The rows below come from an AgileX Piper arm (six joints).
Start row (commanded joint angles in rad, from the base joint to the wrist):
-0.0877, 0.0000, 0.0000, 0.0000, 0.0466, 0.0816
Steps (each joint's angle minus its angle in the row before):
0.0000, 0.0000, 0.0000, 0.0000, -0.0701, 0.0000
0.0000, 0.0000, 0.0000, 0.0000, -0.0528, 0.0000
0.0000, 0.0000, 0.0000, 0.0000, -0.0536, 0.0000
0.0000, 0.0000, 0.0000, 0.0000, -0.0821, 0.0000
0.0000, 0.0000, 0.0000, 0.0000, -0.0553, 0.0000
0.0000, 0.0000, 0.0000, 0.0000, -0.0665, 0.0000
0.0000, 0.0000, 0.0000, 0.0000, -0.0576, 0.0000
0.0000, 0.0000, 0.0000, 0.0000, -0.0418, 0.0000
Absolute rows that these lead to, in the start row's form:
-0.0877, 0.0000, 0.0000, 0.0000, -0.0235, 0.0816
-0.0877, 0.0000, 0.0000, 0.0000, -0.0763, 0.0816
-0.0877, 0.0000, 0.0000, 0.0000, -0.1299, 0.0816
-0.0877, 0.0000, 0.0000, 0.0000, -0.2120, 0.0816
-0.0877, 0.0000, 0.0000, 0.0000, -0.2673, 0.0816
-0.0877, 0.0000, 0.0000, 0.0000, -0.3338, 0.0816
-0.0877, 0.0000, 0.0000, 0.0000, -0.3914, 0.0816
-0.0877, 0.0000, 0.0000, 0.0000, -0.4332, 0.0816

